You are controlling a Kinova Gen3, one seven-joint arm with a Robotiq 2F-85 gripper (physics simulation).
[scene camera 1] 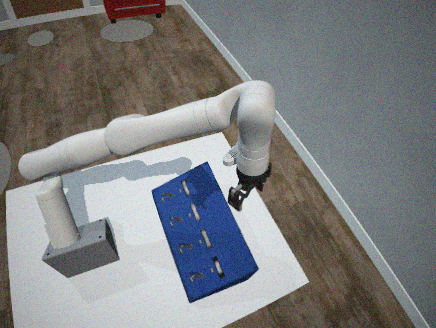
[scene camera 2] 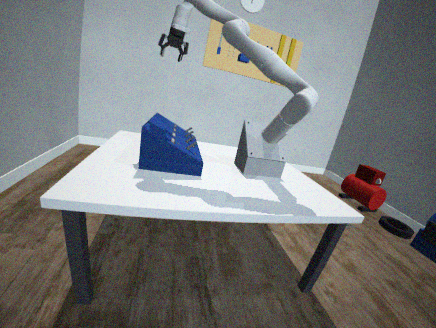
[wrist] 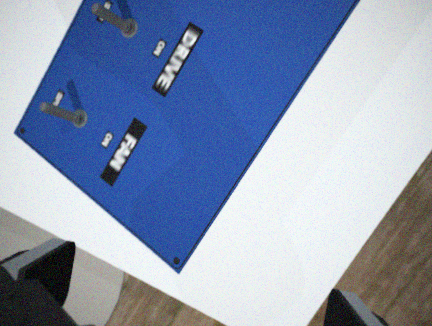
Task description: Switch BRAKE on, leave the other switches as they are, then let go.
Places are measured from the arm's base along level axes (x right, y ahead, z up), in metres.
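Pixels of known places: gripper, between the fingertips: (scene camera 1: 249,199) (scene camera 2: 170,59) (wrist: 197,293); arm's base, origin of its link: (scene camera 1: 68,241) (scene camera 2: 269,136).
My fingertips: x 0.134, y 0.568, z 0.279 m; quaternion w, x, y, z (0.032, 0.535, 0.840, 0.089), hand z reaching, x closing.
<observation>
Ahead of a thing's pixels: the offset from my fingertips to its top centre. Level surfaces: height alone.
A blue sloped switch panel (scene camera 1: 220,225) (scene camera 2: 162,150) (wrist: 220,135) stands on the white table. Scene camera 1 shows several levers and name plates in a row; the names are too small to read there, and I cannot tell which is BRAKE. In the wrist view, the DRIVE lever @(dx -0.036, dy -0.161, dz -0.342 m) (wrist: 114,19) and the FAN lever @(dx +0.084, dy -0.155, dz -0.342 m) (wrist: 62,112) lean left, away from their ON marks and name plates. The BRAKE name does not show in the wrist view. My gripper (scene camera 1: 235,198) (scene camera 2: 171,56) is open and empty, high above the panel's tall side, touching nothing.
The white table @(dz -0.471 m) (scene camera 1: 145,300) (scene camera 2: 200,205) carries the panel and the grey wedge-shaped base (scene camera 1: 87,250) (scene camera 2: 260,162) of my arm. The base stands on the side of the panel's levers. A wall board with tools (scene camera 2: 215,50) hangs beyond the table.
</observation>
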